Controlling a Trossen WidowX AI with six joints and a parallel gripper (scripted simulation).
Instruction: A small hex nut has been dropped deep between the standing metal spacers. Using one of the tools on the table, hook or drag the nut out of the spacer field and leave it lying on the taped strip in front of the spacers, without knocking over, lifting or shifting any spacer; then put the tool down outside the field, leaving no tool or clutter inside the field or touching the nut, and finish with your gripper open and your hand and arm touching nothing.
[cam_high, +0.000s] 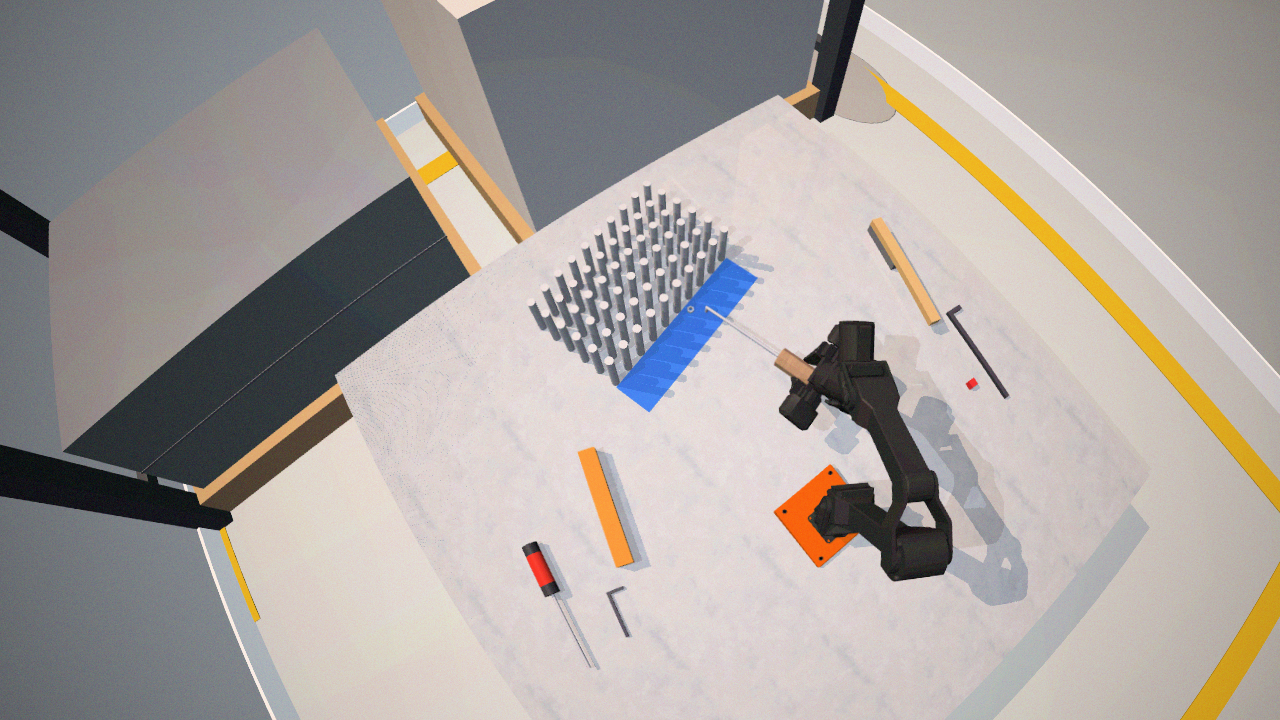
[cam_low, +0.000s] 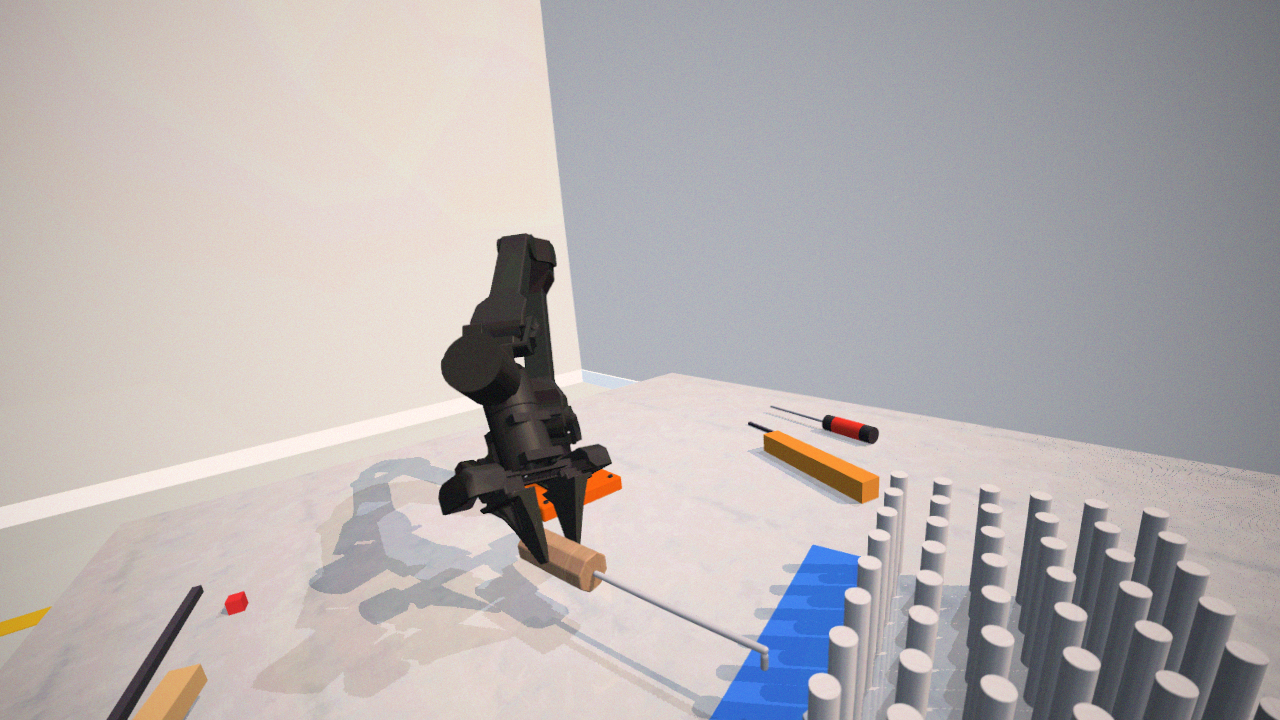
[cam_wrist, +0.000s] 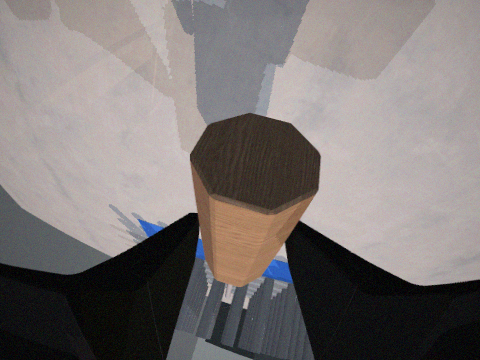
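The wood-handled hook tool is 100 mm ahead of my gripper tip, 20 mm to the left of it and 10 mm below it. From my gripper tip the other things lie so: blue taped strip (210 mm ahead, 90 mm to the left, 60 mm below); orange bar (30 mm ahead, 420 mm to the left, 40 mm below); red cube (260 mm behind, 300 mm to the right, 50 mm below).
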